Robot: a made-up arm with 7 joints.
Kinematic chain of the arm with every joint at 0, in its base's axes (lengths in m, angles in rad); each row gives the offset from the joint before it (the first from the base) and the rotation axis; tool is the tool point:
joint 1: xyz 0 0.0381 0 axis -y
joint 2: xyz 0 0.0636 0 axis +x
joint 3: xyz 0 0 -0.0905 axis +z
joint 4: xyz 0 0 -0.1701 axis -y
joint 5: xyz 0 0 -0.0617 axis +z
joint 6: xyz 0 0 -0.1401 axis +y
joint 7: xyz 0 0 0 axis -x
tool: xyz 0 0 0
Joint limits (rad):
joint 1: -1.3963..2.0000
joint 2: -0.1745..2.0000
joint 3: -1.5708..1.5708
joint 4: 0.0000..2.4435
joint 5: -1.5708..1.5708
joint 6: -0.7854..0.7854
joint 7: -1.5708..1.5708
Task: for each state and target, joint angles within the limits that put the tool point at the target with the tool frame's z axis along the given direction. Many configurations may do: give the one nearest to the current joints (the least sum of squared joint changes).
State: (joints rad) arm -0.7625 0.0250 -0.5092 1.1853 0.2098 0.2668 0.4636
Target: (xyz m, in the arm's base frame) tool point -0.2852 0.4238 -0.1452 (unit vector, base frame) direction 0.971 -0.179 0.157
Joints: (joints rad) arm -1.3129 0.8749 -0.4607 0.3836 0.2315 0.2989 0.6100
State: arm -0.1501 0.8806 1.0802 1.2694 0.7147 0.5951 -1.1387
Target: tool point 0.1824 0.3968 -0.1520 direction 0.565 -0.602 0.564
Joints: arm 0.3428 0.5422 0.8843 1.2334 0.6754 0.5996 -1.5516
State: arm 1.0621 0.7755 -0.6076 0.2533 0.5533 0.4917 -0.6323
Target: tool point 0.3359 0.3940 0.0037 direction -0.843 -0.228 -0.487
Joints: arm 1.3582 0.8997 -0.7873 0.5504 0.3005 -0.3639 -0.0623
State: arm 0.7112 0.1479 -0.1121 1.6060 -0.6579 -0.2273 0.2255
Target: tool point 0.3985 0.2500 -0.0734 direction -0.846 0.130 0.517
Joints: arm 1.0585 0.4579 -0.2706 0.7417 -0.8368 -0.1211 0.8027
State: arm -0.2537 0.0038 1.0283 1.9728 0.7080 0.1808 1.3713
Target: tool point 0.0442 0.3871 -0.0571 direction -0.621 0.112 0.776
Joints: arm -0.7139 0.8205 1.2039 1.7812 -0.0279 0.3011 1.4188
